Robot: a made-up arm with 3 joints. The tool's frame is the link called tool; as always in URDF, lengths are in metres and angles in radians. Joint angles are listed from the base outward. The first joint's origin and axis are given. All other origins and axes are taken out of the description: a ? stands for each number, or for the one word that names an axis. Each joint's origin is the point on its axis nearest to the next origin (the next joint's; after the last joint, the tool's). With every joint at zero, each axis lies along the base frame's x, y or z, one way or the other. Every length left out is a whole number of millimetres.
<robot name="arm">
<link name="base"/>
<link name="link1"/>
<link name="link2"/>
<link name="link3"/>
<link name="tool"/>
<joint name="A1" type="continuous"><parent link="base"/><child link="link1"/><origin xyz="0 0.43 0.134" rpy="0 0 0"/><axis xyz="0 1 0"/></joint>
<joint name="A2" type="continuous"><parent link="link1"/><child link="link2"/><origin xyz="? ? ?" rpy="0 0 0"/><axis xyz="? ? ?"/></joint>
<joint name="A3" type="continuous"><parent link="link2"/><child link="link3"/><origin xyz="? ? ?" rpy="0 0 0"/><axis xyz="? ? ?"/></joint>
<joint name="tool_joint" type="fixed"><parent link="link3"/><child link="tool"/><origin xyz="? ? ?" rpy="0 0 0"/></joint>
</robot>
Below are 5 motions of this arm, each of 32 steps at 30 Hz.
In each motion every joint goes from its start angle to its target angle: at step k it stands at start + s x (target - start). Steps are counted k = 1, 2, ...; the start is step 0. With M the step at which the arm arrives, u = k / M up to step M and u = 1 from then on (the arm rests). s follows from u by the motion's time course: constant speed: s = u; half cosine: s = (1 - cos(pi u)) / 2; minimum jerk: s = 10 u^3 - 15 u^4 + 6 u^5.
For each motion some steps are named. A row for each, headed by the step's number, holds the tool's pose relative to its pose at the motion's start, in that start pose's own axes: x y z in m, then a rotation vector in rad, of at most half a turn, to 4 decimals.
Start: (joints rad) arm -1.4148 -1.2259 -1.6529
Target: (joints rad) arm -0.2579 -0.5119 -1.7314
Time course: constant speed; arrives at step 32
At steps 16, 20, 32:
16: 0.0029 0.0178 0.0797 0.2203 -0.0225 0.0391
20: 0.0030 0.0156 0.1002 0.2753 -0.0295 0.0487
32: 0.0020 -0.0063 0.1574 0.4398 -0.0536 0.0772

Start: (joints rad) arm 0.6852 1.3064 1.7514
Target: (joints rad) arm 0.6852 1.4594 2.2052
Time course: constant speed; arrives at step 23
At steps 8, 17, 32:
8: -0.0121 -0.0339 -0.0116 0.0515 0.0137 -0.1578
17: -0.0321 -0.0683 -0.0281 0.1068 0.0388 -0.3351
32: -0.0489 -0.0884 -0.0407 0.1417 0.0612 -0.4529

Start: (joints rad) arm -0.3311 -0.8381 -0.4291
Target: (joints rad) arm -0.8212 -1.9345 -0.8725
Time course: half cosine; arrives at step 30
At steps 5, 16, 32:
5: 0.0019 0.0065 -0.0095 0.0174 0.0367 0.0297
16: 0.0075 0.0557 -0.0719 0.1759 0.2859 0.2426
32: 0.0039 0.1009 -0.1124 0.3703 0.4862 0.4296

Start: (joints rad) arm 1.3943 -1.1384 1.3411
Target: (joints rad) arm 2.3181 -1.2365 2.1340
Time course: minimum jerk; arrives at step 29
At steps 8, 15, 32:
8: -0.0081 -0.0260 0.0301 -0.1335 0.0239 -0.1050
15: -0.0388 -0.0652 0.1551 -0.5478 0.0102 -0.4115
32: -0.0776 -0.0097 0.3242 -1.0326 -0.1738 -0.7213

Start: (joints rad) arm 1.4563 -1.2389 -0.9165
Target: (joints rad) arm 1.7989 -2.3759 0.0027
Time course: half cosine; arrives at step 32
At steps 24, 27, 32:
24: -0.1718 -0.0545 -0.1008 0.6467 1.1186 -0.6754
27: -0.1976 -0.0508 -0.0987 0.6656 1.2660 -0.7173
32: -0.2148 -0.0484 -0.0951 0.6725 1.3679 -0.7408

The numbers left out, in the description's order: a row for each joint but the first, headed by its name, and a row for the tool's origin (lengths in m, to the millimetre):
A2: xyz -0.085 0 0.084, axis 0 -1 0
A3: xyz -0.088 0 0.001, axis 0 0 -1
tool: xyz 0.222 -0.059 0

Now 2 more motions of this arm.
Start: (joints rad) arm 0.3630 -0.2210 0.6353
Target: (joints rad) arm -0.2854 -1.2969 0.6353
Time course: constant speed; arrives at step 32
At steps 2, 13, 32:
2: -0.0020 -0.0015 -0.0056 -0.0159 0.0215 0.0000
13: -0.0110 -0.0081 -0.0382 -0.1031 0.1398 0.0000
32: -0.0179 -0.0132 -0.0972 -0.2537 0.3441 0.0000

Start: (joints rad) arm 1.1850 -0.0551 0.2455
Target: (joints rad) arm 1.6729 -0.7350 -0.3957
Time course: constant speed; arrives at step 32
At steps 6, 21, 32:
6: 0.0102 0.0282 -0.0193 -0.0404 0.2153 0.1197
21: -0.0042 0.0936 -0.0738 -0.0271 0.7713 0.3999
32: -0.0441 0.1357 -0.0963 0.0890 1.1827 0.5657

